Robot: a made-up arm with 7 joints. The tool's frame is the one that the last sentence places.
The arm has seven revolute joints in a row. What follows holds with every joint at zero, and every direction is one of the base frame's.
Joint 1 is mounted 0.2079 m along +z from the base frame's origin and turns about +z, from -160 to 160 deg.
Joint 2 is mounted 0.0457 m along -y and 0.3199 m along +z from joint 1 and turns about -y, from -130 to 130 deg.
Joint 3 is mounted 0.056 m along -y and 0.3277 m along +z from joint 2 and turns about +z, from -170 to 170 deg.
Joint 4 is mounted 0.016 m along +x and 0.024 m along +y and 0.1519 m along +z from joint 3 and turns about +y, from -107 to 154 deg.
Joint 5 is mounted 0.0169 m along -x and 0.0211 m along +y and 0.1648 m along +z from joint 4 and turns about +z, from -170 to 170 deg.
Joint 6 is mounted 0.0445 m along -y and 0.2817 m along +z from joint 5 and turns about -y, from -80 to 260 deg.
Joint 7 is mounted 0.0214 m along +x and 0.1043 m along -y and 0.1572 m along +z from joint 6 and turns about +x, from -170 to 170 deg.
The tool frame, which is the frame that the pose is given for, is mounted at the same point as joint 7; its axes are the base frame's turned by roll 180, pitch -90 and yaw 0 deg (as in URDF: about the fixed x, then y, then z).
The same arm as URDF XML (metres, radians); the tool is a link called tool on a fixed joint. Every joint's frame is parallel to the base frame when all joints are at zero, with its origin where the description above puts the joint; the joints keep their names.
<robot name="arm">
<joint name="joint 1" type="revolute"><parent link="base_link"/><child link="link1"/><origin xyz="0.0000 0.0000 0.2079"/><axis xyz="0 0 1"/><limit lower="-2.7925" upper="2.7925"/></joint>
<joint name="joint 2" type="revolute"><parent link="link1"/><child link="link2"/><origin xyz="0.0000 -0.0457 0.3199"/><axis xyz="0 -1 0"/><limit lower="-2.2689" upper="2.2689"/></joint>
<joint name="joint 3" type="revolute"><parent link="link2"/><child link="link3"/><origin xyz="0.0000 -0.0560 0.3277"/><axis xyz="0 0 1"/><limit lower="-2.9671" upper="2.9671"/></joint>
<joint name="joint 4" type="revolute"><parent link="link3"/><child link="link4"/><origin xyz="0.0160 0.0240 0.1519"/><axis xyz="0 1 0"/><limit lower="-1.8675" upper="2.6878"/></joint>
<joint name="joint 5" type="revolute"><parent link="link4"/><child link="link5"/><origin xyz="-0.0169 0.0211 0.1648"/><axis xyz="0 0 1"/><limit lower="-2.9671" upper="2.9671"/></joint>
<joint name="joint 6" type="revolute"><parent link="link5"/><child link="link6"/><origin xyz="0.0000 -0.0445 0.2817"/><axis xyz="0 -1 0"/><limit lower="-1.3963" upper="4.5379"/></joint>
<joint name="joint 7" type="revolute"><parent link="link6"/><child link="link7"/><origin xyz="0.0214 -0.1043 0.1572"/><axis xyz="1 0 0"/><limit lower="-2.9671" upper="2.9671"/></joint>
<joint name="tool_fixed" type="fixed"><parent link="link7"/><child link="tool"/><origin xyz="0.0000 0.0000 0.0000" rpy="3.1416 -1.5708 0.0000"/></joint>
<link name="base_link"/>
<link name="link1"/>
<link name="link2"/>
<link name="link3"/>
<link name="link4"/>
<link name="link5"/>
<link name="link6"/>
<link name="link7"/>
<link name="tool"/>
</robot>

